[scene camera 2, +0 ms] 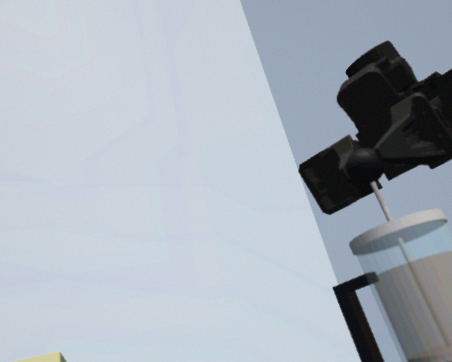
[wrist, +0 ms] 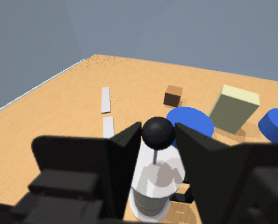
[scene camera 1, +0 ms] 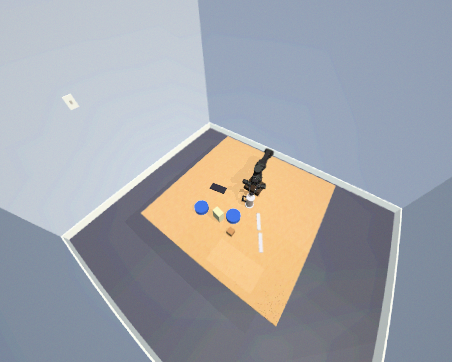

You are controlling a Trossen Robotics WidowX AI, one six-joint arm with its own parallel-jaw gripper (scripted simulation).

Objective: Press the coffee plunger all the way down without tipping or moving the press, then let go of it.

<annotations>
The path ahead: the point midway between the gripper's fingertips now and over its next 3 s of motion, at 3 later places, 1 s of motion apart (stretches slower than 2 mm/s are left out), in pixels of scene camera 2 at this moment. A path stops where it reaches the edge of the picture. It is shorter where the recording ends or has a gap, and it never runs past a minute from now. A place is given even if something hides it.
The gripper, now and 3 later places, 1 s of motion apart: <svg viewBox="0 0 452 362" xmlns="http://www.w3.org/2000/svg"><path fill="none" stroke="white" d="M360 164L362 180L360 184L357 187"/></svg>
</annotations>
